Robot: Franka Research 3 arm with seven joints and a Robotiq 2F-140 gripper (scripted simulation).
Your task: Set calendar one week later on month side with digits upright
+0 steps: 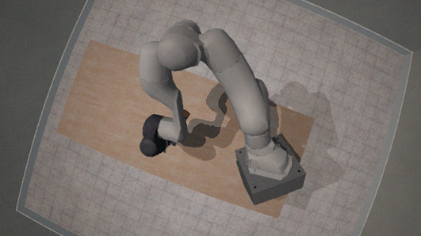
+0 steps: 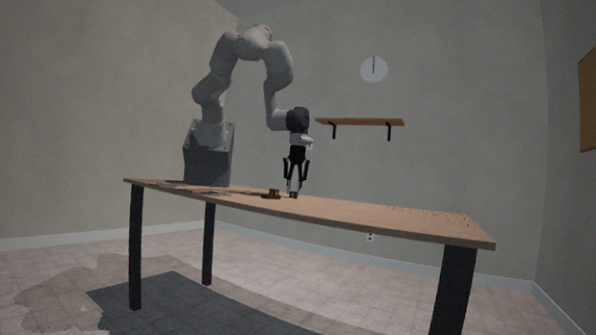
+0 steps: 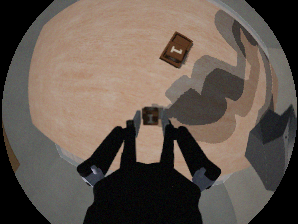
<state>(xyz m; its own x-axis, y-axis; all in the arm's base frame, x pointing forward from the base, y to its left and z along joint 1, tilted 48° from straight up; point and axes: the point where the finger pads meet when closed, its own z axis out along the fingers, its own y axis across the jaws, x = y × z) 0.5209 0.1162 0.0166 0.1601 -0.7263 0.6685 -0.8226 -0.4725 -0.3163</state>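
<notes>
Now: the calendar cube 30 mm below my hand.
</notes>
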